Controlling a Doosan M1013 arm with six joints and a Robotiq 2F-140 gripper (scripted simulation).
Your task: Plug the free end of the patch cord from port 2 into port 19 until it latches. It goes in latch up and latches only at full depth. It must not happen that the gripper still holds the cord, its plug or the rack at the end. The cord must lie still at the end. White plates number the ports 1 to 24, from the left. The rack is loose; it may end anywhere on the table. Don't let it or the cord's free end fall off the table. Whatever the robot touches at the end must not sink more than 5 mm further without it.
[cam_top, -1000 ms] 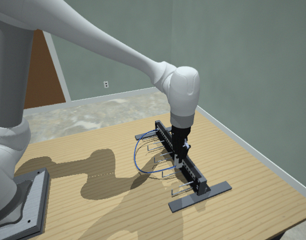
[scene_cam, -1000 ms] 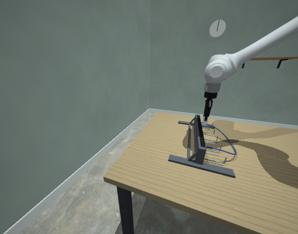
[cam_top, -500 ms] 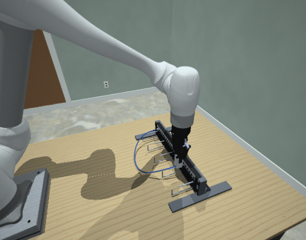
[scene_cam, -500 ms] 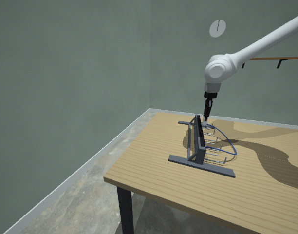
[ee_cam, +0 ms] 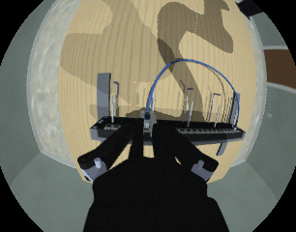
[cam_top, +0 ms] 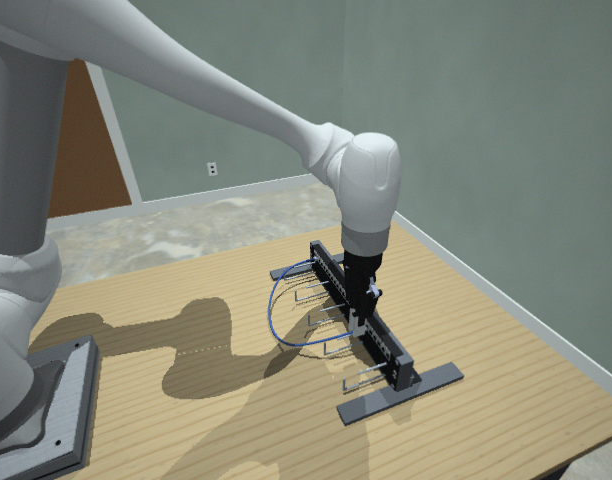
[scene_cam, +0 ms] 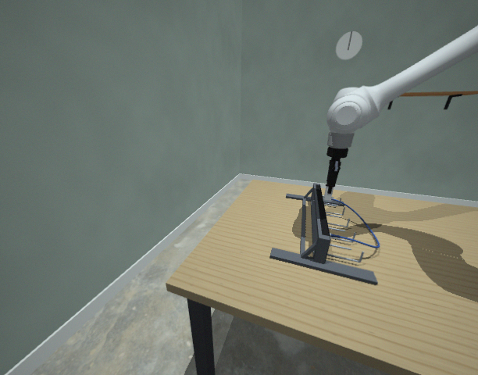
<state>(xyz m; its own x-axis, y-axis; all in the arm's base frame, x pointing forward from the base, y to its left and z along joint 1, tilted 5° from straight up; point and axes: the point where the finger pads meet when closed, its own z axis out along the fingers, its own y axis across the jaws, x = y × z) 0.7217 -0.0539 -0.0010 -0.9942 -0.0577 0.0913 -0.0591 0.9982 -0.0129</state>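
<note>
My gripper is now 1 cm short of the cord plug and 3 cm above it.
</note>
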